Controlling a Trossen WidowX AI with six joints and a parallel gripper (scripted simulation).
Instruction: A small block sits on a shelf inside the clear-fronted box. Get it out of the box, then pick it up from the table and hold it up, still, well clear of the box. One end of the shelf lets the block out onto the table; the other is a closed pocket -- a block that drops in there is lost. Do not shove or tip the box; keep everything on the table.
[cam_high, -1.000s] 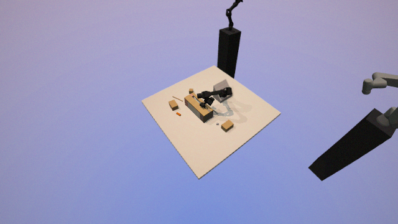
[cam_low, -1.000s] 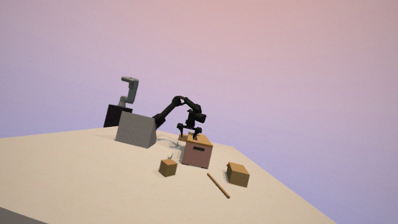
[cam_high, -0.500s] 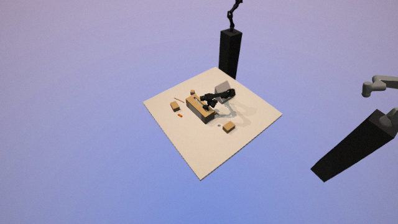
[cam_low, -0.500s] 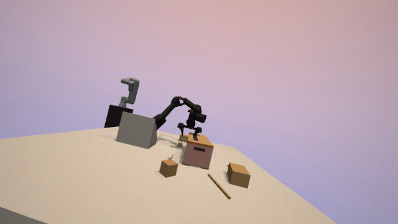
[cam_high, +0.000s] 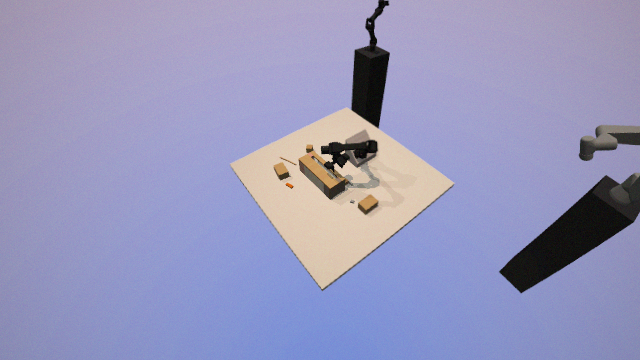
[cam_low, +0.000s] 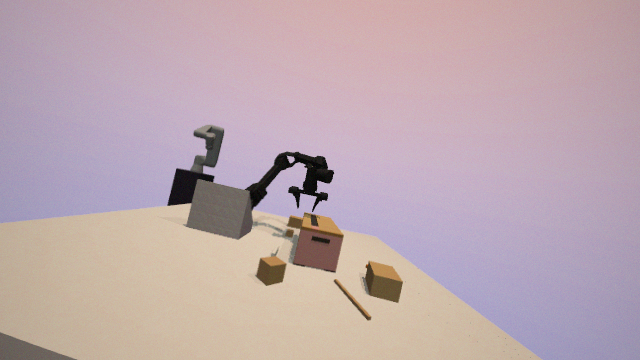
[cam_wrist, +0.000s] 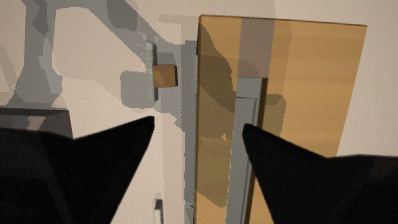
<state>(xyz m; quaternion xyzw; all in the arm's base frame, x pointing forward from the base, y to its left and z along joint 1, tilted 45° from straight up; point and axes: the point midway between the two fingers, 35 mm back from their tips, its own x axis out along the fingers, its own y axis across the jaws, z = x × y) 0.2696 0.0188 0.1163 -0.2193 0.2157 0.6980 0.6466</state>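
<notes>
The brown cube lies 50 mm behind my gripper tip, 30 mm to the left of it and 130 mm below it. The rest, counted from my gripper tip: orange piece: 320 mm ahead, 180 mm to the right, 140 mm below; then grey block: 10 mm ahead, 200 mm to the left, 140 mm below; then long wooden box: 40 mm ahead, 100 mm to the right, 90 mm below.
</notes>
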